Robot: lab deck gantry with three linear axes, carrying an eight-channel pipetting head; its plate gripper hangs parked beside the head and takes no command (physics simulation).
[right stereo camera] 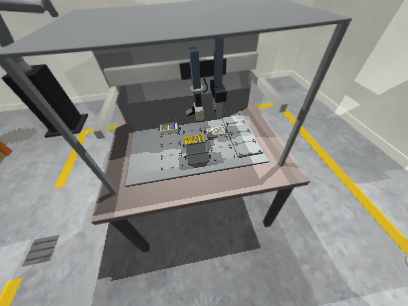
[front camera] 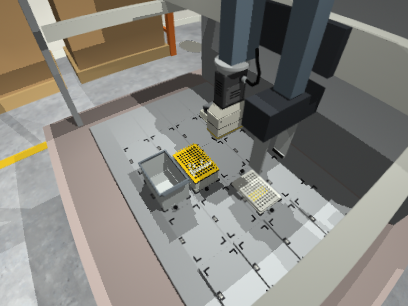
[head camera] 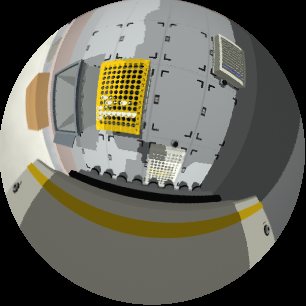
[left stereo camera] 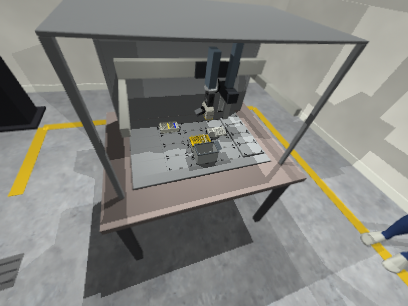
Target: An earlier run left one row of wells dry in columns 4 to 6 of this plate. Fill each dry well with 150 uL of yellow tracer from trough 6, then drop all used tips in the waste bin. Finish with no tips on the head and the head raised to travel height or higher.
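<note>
Dark back wall [front camera: 350, 135]. Frame post [left stereo camera: 50, 44], dark back wall [left stereo camera: 148, 98]. Canopy [right stereo camera: 70, 33], dark back wall [right stereo camera: 143, 102].
</note>
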